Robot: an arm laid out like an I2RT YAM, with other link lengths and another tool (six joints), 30 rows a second.
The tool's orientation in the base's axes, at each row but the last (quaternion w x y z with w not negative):
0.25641 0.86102 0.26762 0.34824
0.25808 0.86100 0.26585 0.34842
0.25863 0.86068 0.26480 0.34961
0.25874 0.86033 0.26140 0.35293
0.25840 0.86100 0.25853 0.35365
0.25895 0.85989 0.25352 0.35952
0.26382 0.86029 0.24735 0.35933
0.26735 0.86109 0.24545 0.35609
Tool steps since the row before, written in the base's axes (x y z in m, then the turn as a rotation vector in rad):
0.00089 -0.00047 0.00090 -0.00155 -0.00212 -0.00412
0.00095 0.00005 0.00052 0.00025 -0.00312 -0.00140
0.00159 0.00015 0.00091 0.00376 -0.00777 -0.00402
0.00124 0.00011 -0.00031 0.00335 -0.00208 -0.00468
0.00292 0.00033 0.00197 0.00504 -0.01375 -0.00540
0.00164 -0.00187 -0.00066 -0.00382 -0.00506 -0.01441
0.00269 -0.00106 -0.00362 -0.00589 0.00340 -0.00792
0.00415 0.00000 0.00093 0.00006 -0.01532 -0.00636
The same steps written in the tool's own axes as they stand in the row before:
0.00066 0.00116 0.00021 -0.00421 -0.00149 0.00198
0.00086 0.00056 0.00036 -0.00248 0.00145 0.00187
0.00150 0.00090 0.00057 -0.00450 0.00414 0.00730
0.00068 0.00006 0.00108 -0.00147 -0.00053 0.00592
0.00294 0.00176 0.00087 -0.00810 0.00801 0.01067
-0.00048 0.00137 0.00212 -0.01251 -0.00627 0.00722
-0.00075 -0.00087 0.00449 -0.00542 -0.00890 -0.00058
0.00305 0.00155 0.00253 -0.01242 0.00726 0.00826

